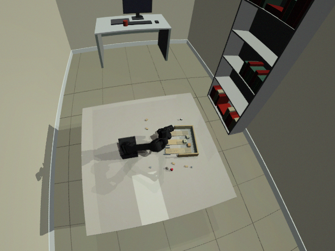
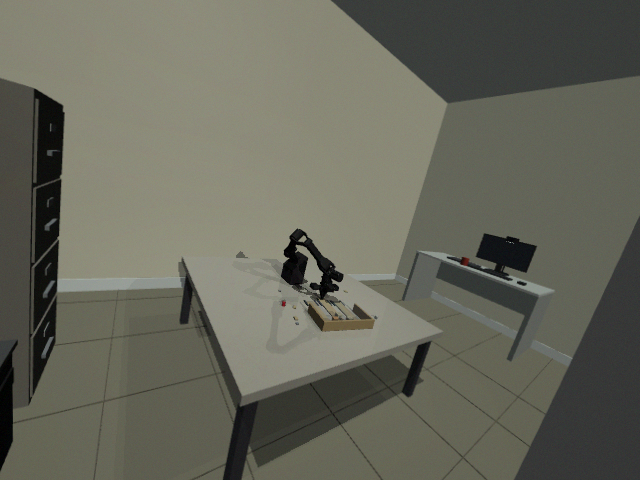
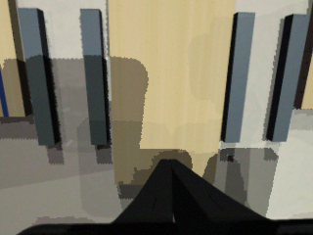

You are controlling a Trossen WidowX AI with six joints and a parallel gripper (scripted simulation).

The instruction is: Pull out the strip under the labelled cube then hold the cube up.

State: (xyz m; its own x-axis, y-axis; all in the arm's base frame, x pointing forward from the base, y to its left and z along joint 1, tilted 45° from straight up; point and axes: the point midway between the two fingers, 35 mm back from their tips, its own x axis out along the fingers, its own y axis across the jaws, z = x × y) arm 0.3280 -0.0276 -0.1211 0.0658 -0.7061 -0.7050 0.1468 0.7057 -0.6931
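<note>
Right now my gripper tip is 11 cm short of the wooden strip and 1 cm to the left of it. Round my gripper tip: wooden chip: 28 cm to the right, 18 cm ahead.
</note>
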